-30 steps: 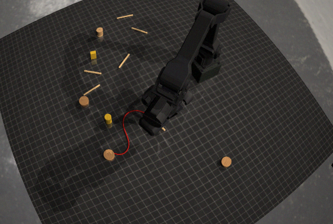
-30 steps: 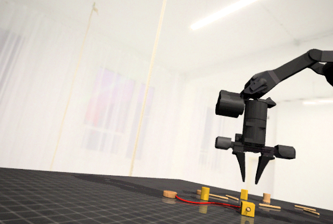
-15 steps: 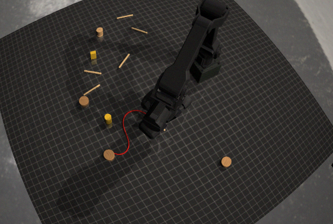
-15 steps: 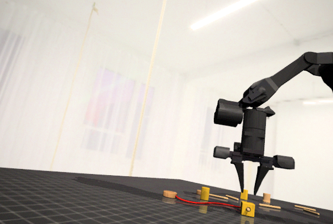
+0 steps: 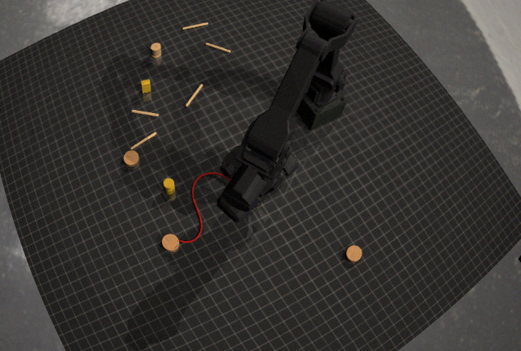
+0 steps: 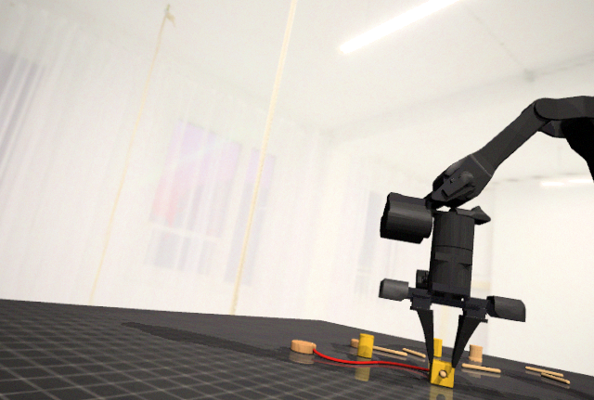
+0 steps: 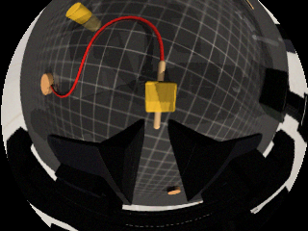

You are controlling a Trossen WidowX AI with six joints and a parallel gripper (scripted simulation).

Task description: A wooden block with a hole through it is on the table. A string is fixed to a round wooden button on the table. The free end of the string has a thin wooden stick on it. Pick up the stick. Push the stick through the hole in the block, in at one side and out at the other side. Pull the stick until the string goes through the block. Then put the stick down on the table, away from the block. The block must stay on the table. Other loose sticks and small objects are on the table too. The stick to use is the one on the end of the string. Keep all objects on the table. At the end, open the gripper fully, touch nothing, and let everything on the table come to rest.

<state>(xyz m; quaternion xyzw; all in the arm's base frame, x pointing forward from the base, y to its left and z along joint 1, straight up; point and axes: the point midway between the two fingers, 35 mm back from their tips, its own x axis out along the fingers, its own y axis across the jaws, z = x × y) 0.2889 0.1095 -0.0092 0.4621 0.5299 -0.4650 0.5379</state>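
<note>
My gripper tip is 40 mm to the left of the thin wooden stick and 10 mm above it. The rest, counted from my gripper tip: round wooden button (210 mm ahead, 30 mm to the right, 20 mm below); then yellow cylinder (140 mm to the right, 130 mm ahead, 10 mm below).
</note>
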